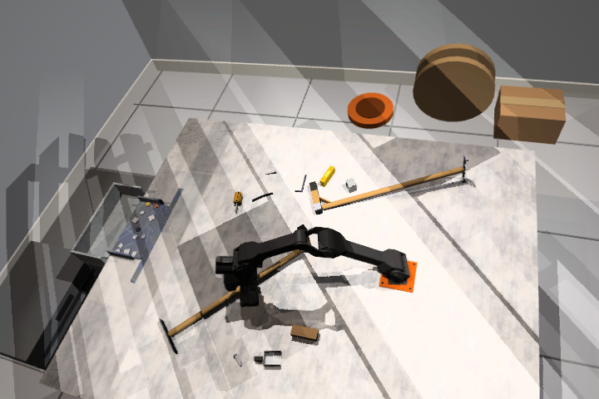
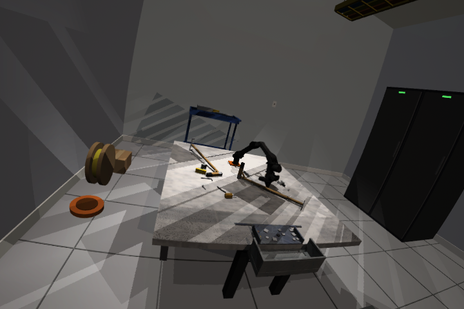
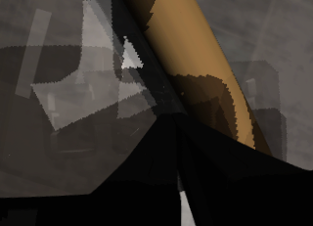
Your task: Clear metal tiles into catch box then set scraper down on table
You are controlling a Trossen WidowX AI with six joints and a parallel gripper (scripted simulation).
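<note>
Now: gripper tip 5 cm below the long scraper and 3 cm short of it. Round my gripper tip: wooden block (22 cm behind, 14 cm to the left); then yellow-handled tool (39 cm to the right, 12 cm ahead); then small grey device (23 cm to the left, 10 cm behind, 1 cm below).
</note>
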